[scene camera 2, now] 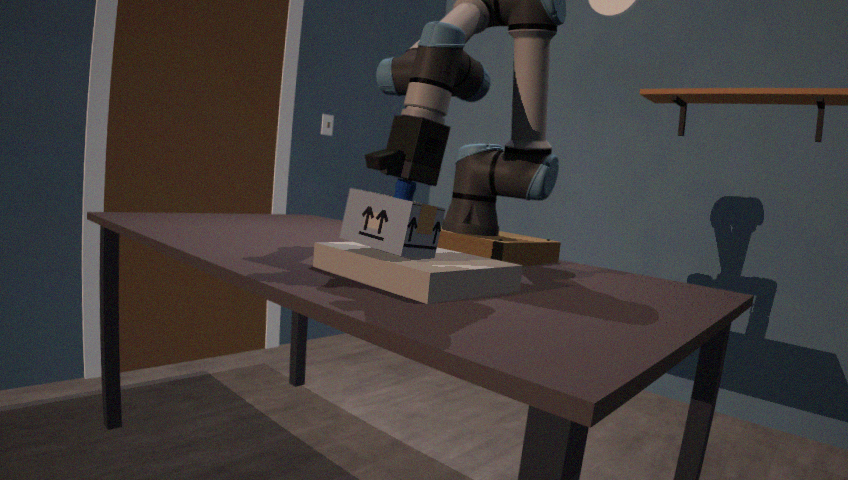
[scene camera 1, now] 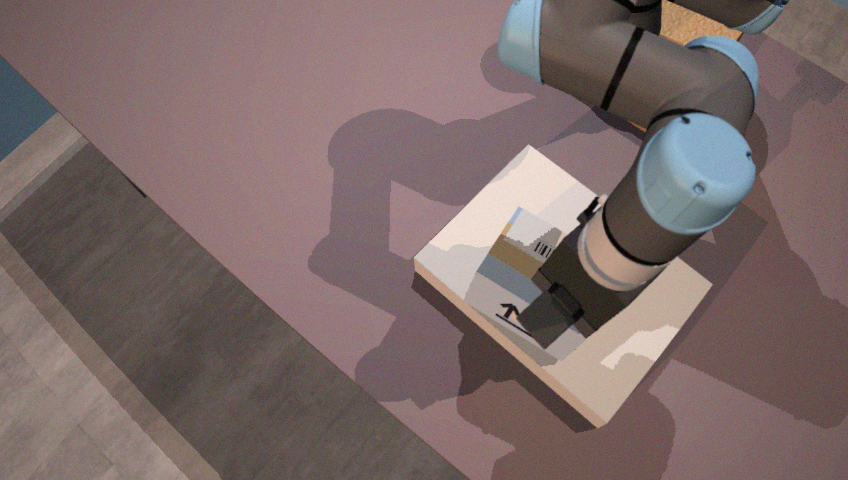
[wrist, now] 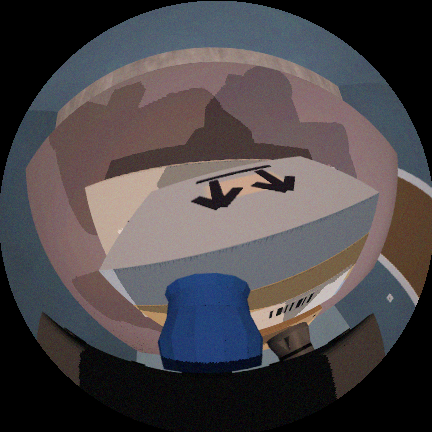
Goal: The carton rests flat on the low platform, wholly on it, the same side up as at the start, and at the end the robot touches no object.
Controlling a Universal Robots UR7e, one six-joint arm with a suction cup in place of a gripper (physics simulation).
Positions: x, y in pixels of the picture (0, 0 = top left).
Labels:
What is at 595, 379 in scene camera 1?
A low platform.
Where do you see a low platform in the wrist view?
112, 201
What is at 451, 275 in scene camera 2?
A low platform.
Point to a carton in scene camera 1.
501, 288

